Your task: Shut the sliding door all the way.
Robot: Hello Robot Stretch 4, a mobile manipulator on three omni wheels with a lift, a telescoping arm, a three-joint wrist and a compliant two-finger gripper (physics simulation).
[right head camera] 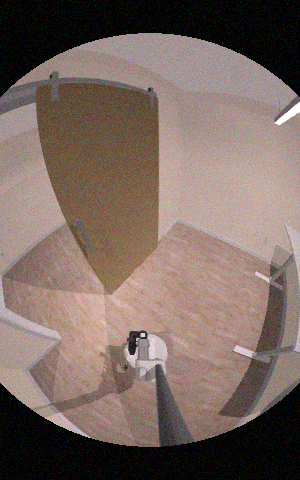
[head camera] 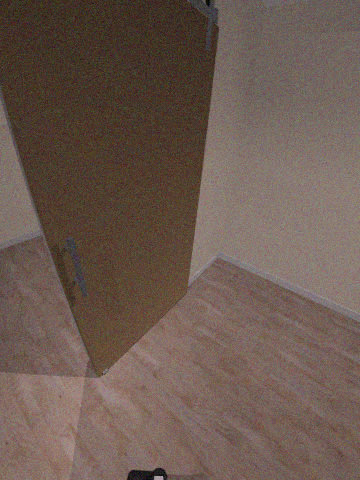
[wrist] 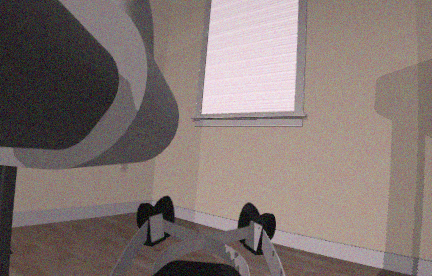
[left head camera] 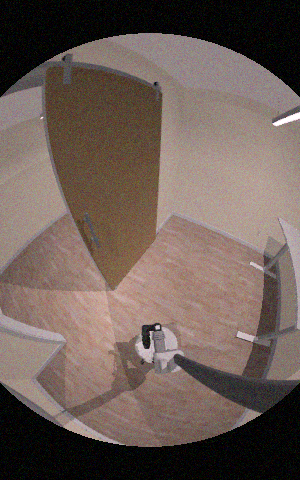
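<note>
The brown sliding door hangs upright from a grey overhead rail. A grey bar handle stands upright near the door's left edge. Floor and wall show past that left edge. My gripper is open in the wrist view, with its two black-padded fingertips well apart and nothing between them. The door does not show in the wrist view. In both side head views my arm is drawn in over the base, apart from the door and its handle.
A white wall end juts in at the lower left. A table-like piece with grey legs stands at the right. A bright window is in the wall in the wrist view, with my robot's own body close at upper left.
</note>
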